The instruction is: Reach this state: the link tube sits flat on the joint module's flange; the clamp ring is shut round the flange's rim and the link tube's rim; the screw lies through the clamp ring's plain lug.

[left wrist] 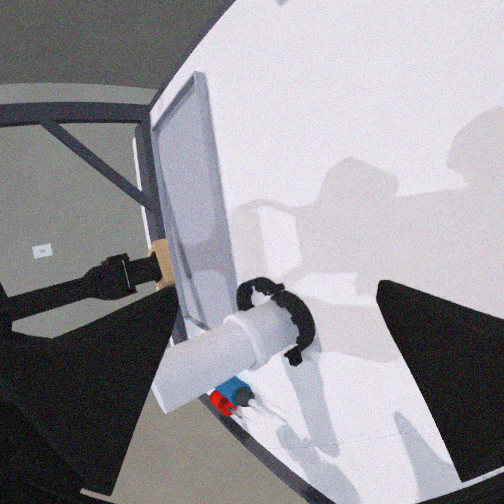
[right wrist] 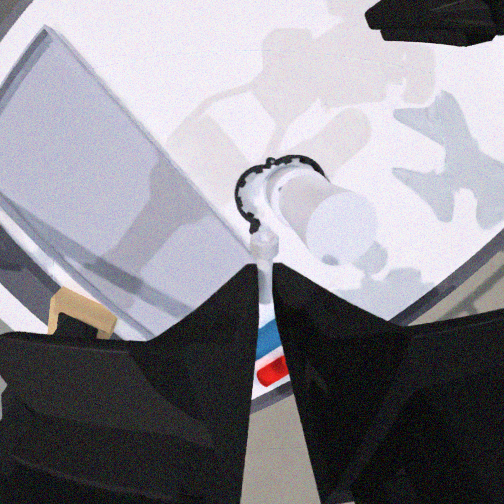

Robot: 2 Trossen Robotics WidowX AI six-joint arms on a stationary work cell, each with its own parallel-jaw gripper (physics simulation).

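The white link tube (left wrist: 215, 357) stands on the joint module's flange (right wrist: 261, 192), with its free end towards the cameras (right wrist: 340, 222). The black clamp ring (left wrist: 295, 317) sits round the tube's base rim; it also shows in the right wrist view (right wrist: 247, 192). One lug (right wrist: 254, 226) points at my right gripper. My right gripper (right wrist: 265, 272) is shut on the white screw (right wrist: 264, 250), whose end is close to that lug; I cannot tell if it enters. My left gripper (left wrist: 277, 292) is open and empty, with its fingers wide on either side of the tube and ring.
A grey flat tray (left wrist: 192, 210) lies beside the assembly, seen also in the right wrist view (right wrist: 100, 200). Blue (left wrist: 231, 387) and red (left wrist: 222, 402) blocks sit at the table's edge. A dark arm (left wrist: 115, 280) with a tan piece (left wrist: 162, 270) is beyond the tray.
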